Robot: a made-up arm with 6 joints.
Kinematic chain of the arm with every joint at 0, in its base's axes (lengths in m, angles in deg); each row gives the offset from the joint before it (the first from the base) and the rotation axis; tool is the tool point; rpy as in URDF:
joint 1: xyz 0 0 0.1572 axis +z
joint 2: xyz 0 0 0 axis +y
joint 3: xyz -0.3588 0 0.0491 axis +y
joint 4: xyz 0.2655 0 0.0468 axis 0.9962 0 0.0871
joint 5: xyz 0 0 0 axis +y
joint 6: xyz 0.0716 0 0.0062 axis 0.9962 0 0.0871
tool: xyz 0 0 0 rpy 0 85 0
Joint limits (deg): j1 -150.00..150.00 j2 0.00..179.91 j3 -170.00..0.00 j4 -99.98..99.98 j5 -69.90..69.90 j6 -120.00..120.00
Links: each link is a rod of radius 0.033 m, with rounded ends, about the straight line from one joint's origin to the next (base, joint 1, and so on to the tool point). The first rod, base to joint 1, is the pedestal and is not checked.
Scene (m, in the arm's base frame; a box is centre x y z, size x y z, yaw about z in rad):
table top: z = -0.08
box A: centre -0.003 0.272 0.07 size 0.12 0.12 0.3 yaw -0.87
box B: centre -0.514 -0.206 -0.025 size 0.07 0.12 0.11 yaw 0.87
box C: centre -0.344 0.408 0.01 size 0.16 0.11 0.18 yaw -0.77
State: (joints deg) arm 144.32 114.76 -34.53 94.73 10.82 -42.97
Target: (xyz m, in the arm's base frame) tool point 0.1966 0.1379 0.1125
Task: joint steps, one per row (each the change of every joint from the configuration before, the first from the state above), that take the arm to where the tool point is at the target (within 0.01 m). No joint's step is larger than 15 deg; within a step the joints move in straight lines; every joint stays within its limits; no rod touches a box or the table.
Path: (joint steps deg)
1: -9.18 -12.92 1.25 -0.17 0.83 -7.67
2: -9.18 -12.92 1.24 -0.17 0.84 -7.67
3: -9.19 -12.92 1.25 -0.17 0.83 -7.66
4: -9.18 -12.92 1.24 -0.17 0.84 -7.67
5: -12.69 1.21 2.29 -5.87 -8.67 0.34
6: -12.70 1.20 2.29 -5.87 -8.66 0.33
7: -12.69 1.20 2.29 -5.86 -8.66 0.34
8: -12.69 1.20 2.29 -5.87 -8.66 0.34
9: -12.69 1.20 2.29 -5.86 -8.66 0.34
10: -0.92 12.35 -1.48 7.47 2.67 7.25
11: -0.92 12.36 -1.48 7.48 2.68 7.24
12: -0.92 12.35 -1.48 7.48 2.67 7.25
13: -0.92 12.36 -1.48 7.48 2.67 7.24

